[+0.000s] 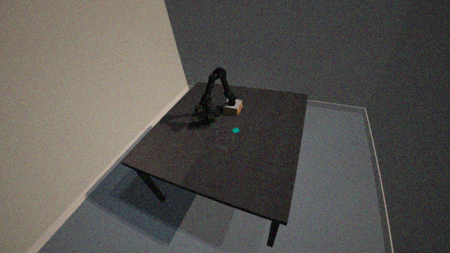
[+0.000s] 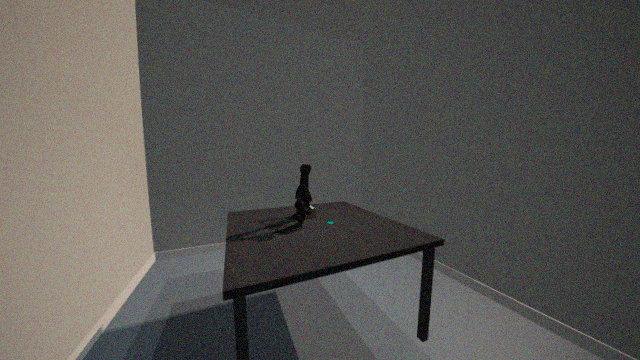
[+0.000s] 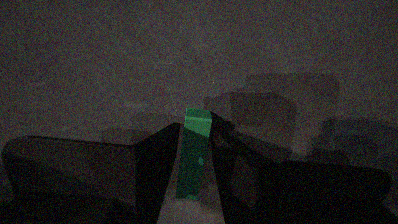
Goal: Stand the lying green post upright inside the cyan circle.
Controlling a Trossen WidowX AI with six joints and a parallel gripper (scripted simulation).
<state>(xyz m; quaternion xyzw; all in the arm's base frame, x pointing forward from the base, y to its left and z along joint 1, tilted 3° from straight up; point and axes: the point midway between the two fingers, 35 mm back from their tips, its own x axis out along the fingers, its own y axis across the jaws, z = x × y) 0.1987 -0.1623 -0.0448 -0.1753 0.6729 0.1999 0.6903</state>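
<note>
Right now the circle is 7 cm ahead of my gripper tip, 24 cm to the left of it and 1 cm below it. The rest, counted from my gripper tip: green post: 2 cm behind, 1 cm to the right.
</note>
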